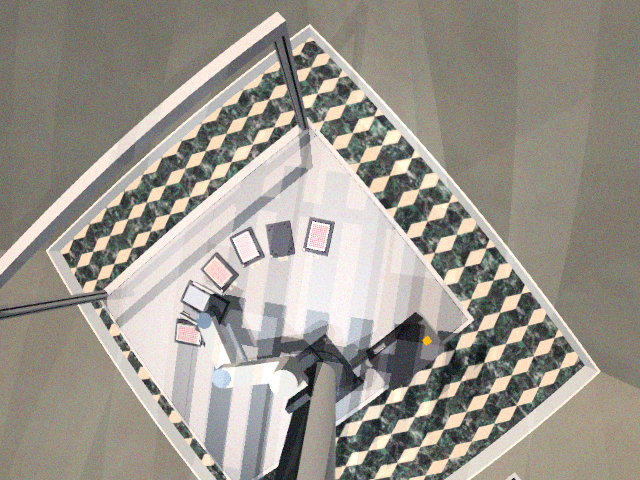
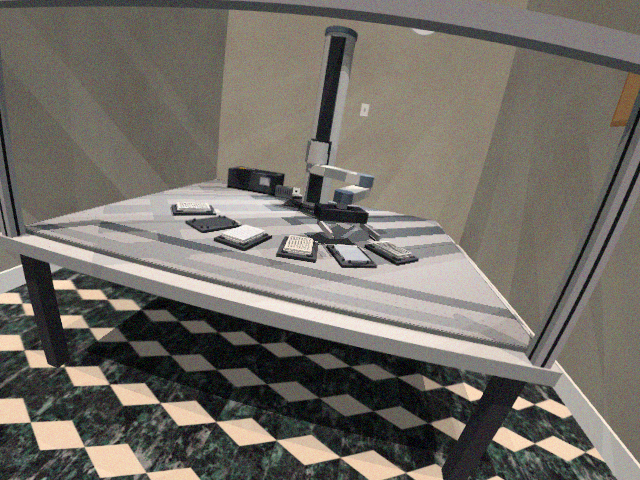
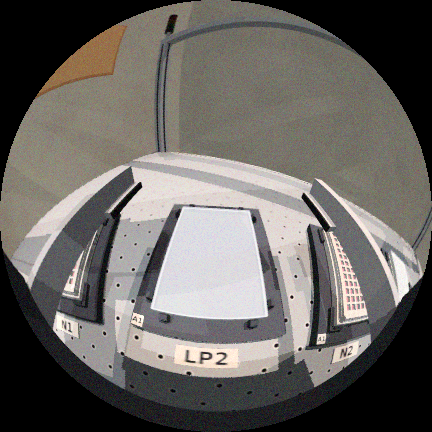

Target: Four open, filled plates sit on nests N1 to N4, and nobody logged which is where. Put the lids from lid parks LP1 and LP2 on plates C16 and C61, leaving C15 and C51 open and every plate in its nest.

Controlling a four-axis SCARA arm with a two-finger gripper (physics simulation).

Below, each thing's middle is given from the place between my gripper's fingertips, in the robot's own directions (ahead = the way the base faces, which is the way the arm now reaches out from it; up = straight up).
Right now my hand is 20 mm past the lid park LP2 [image 3: 272,325] and 70 mm above it. From my hand the other things lie so: nest N1 [image 3: 95,278]: 130 mm behind, 140 mm to the left, 70 mm below; then nest N2 [image 3: 322,300]: 10 mm ahead, 170 mm to the right, 70 mm below; then dark lid park LP1 [image 1: 280,240]: 50 mm behind, 520 mm to the right, 70 mm below.
